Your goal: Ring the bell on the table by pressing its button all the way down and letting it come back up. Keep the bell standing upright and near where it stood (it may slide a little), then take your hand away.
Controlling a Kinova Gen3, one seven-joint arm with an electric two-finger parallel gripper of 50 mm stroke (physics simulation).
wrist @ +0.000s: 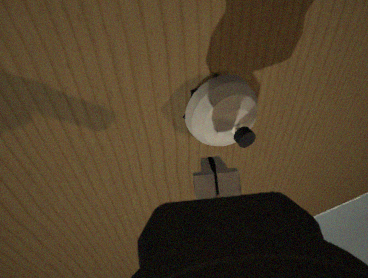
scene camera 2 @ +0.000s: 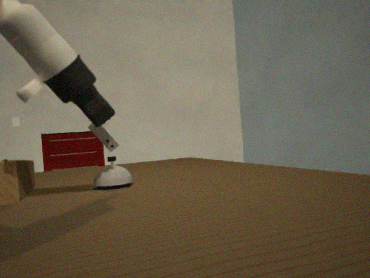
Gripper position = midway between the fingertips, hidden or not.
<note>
I see my gripper [scene camera 2: 114,147] and a domed bell [scene camera 2: 111,177].
The domed bell also shows in the wrist view [wrist: 220,105]. My gripper also shows in the wrist view [wrist: 211,169].
</note>
